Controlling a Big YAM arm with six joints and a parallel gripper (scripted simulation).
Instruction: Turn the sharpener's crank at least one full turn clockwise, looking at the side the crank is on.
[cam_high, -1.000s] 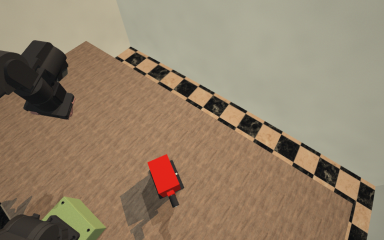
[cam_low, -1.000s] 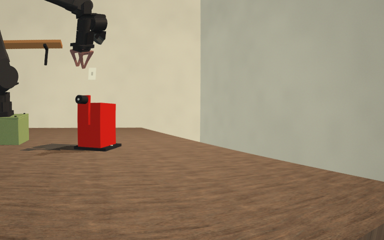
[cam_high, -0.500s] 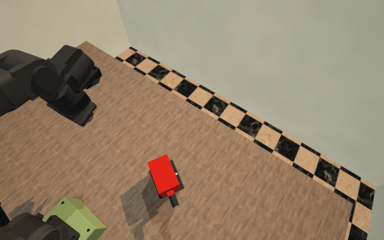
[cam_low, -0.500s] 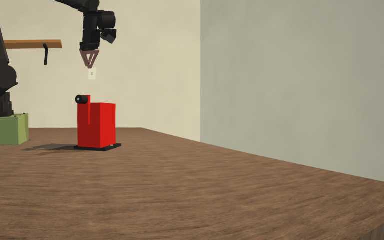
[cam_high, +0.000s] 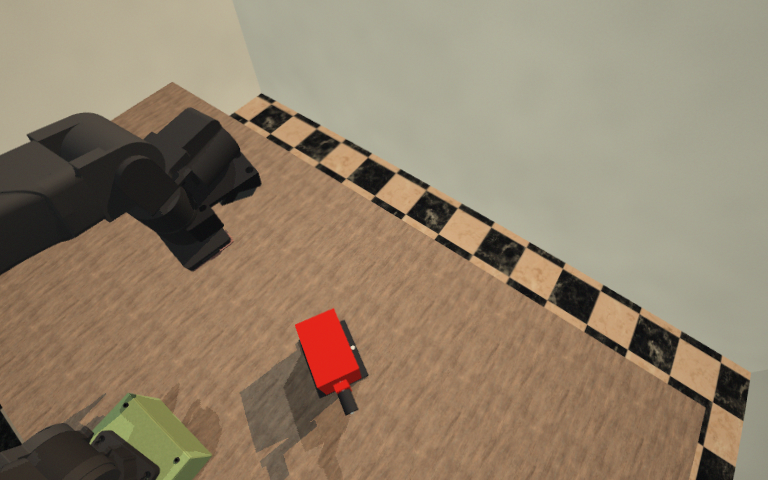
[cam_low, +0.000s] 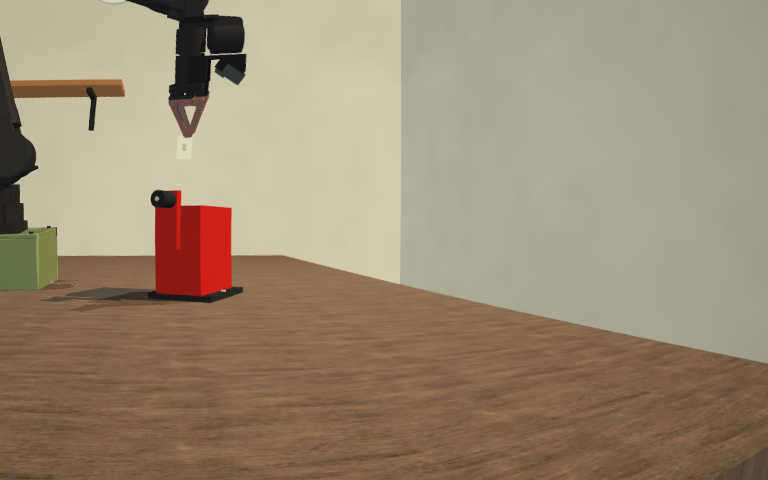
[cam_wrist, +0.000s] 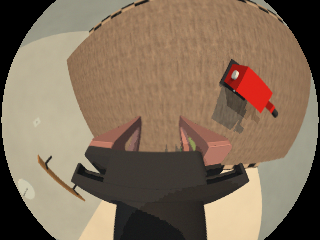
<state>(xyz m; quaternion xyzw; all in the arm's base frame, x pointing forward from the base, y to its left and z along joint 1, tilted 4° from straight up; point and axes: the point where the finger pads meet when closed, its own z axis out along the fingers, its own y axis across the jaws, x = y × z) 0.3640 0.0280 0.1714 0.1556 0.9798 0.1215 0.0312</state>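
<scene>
Right now my hand is 8 cm past the black knob, 29 cm to the left of it and 14 cm above it. The rest, counted from my hand: crank: 8 cm behind, 29 cm to the right, 15 cm below.
</scene>
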